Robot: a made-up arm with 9 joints. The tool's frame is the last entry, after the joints.
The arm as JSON. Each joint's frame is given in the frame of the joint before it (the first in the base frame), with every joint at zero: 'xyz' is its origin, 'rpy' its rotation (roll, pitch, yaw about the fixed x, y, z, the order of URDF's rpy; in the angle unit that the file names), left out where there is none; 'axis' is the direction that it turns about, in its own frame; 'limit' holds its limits. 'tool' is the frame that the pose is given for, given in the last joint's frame.
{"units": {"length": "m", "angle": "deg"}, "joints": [
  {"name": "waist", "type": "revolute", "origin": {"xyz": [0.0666, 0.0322, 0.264]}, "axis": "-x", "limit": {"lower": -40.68, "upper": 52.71}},
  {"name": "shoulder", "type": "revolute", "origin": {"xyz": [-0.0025, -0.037, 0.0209]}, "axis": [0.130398, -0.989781, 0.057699], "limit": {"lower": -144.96, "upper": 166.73}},
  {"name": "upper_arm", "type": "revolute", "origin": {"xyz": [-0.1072, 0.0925, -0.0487]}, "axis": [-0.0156, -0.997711, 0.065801], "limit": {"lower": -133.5, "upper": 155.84}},
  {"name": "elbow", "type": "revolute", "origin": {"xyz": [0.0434, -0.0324, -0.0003]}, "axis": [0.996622, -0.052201, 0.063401], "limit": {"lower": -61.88, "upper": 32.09}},
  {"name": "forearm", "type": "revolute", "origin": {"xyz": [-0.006, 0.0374, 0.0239]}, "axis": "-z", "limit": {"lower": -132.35, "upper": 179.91}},
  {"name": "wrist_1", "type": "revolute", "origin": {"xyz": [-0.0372, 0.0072, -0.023]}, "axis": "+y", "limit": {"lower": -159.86, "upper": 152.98}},
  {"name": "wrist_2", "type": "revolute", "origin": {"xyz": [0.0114, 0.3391, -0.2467]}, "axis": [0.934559, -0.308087, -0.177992], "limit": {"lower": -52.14, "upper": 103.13}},
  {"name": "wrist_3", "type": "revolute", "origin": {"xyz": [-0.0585, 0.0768, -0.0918]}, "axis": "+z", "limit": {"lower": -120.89, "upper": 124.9}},
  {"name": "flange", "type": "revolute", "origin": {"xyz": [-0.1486, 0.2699, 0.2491]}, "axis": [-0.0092, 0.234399, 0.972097], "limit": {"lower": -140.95, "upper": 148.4}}
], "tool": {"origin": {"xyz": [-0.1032, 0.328, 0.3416], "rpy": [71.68, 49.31, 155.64]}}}
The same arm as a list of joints. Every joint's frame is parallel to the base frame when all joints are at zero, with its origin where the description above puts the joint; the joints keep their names.
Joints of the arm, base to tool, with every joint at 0 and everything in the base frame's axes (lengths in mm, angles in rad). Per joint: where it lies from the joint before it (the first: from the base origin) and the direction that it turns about. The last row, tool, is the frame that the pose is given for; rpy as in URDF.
waist: axis -1 0 0 origin 66.6 32.2 264.0
shoulder: axis 0.130398 -0.989781 0.057699 origin -2.5 -37.0 20.9
upper_arm: axis -0.0156 -0.997711 0.065801 origin -107.2 92.5 -48.7
elbow: axis 0.996622 -0.052201 0.063401 origin 43.4 -32.4 -0.3
forearm: axis 0 0 -1 origin -6.0 37.4 23.9
wrist_1: axis 0 1 0 origin -37.2 7.2 -23.0
wrist_2: axis 0.934559 -0.308087 -0.177992 origin 11.4 339.1 -246.7
wrist_3: axis 0 0 1 origin -58.5 76.8 -91.8
flange: axis -0.0092 0.234399 0.972097 origin -148.6 269.9 249.1
tool: origin -103.2 328.0 341.6 rpy 1.2511 0.8606 2.7164
Joint limits (rad, base to tool): -0.7100..0.9200 -2.5300..2.9100 -2.3300..2.7199 -1.0800..0.5601 -2.3099..3.1400 -2.7901..2.6700 -0.9100..1.8000 -2.1099..2.1799 -2.4600..2.5901

